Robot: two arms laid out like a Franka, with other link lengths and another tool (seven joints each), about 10 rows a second.
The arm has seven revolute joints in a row. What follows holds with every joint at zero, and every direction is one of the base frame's.
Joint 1 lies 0.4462 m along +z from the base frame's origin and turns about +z.
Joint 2 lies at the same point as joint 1 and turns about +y.
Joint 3 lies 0.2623 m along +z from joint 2 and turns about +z.
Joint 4 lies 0.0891 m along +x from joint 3 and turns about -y.
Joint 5 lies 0.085 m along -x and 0.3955 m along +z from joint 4 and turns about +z.
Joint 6 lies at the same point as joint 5 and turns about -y.
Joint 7 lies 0.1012 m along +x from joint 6 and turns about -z.
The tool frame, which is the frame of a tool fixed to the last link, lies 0.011 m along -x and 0.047 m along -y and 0.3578 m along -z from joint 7; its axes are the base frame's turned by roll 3.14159, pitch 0.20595 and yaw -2.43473 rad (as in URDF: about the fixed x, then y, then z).
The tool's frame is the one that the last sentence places.
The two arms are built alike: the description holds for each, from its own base.
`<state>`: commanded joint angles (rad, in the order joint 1, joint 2, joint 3, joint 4, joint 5, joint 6, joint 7); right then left.
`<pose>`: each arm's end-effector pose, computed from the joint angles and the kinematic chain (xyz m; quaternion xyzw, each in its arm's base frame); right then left.
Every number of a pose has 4 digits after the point. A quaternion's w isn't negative.
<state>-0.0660 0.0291 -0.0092 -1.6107 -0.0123 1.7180 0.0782 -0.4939 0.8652 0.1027 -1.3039 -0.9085 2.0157 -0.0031</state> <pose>0.6059 -0.0960 0.4140 -0.2742 0.9524 0.0089 0.1331 0.5877 -0.5193 0.1327 0.3715 -0.8897 0.2223 0.1451</pose>
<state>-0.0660 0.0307 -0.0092 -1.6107 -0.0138 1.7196 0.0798 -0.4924 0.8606 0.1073 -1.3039 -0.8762 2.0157 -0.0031</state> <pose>0.6063 -0.0965 0.4133 -0.2736 0.9526 0.0081 0.1329 0.5898 -0.5099 0.1293 0.3656 -0.8961 0.2126 0.1349</pose>
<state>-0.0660 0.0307 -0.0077 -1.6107 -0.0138 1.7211 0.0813 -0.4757 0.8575 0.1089 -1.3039 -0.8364 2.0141 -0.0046</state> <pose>0.6069 -0.0956 0.4134 -0.2736 0.9525 0.0080 0.1337 0.5969 -0.4913 0.1238 0.3645 -0.9008 0.2008 0.1240</pose>
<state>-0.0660 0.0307 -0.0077 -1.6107 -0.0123 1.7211 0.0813 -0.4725 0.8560 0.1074 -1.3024 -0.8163 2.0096 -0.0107</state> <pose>0.6069 -0.0951 0.4133 -0.2734 0.9525 0.0087 0.1339 0.5963 -0.4867 0.1221 0.3623 -0.9035 0.1940 0.1217</pose>
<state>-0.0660 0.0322 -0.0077 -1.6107 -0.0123 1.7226 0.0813 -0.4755 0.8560 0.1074 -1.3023 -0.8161 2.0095 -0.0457</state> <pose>0.6074 -0.0951 0.4126 -0.2734 0.9525 0.0087 0.1339 0.5965 -0.4889 0.1219 0.3759 -0.8984 0.1885 0.1265</pose>
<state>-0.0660 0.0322 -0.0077 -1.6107 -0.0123 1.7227 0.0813 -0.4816 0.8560 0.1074 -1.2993 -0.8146 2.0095 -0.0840</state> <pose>0.6074 -0.0951 0.4126 -0.2735 0.9525 0.0086 0.1340 0.5963 -0.4932 0.1228 0.3886 -0.8936 0.1827 0.1307</pose>
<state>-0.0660 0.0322 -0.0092 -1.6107 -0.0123 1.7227 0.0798 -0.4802 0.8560 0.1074 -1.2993 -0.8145 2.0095 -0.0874</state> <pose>0.6074 -0.0961 0.4126 -0.2735 0.9525 0.0086 0.1339 0.5971 -0.4923 0.1228 0.3907 -0.8927 0.1822 0.1310</pose>
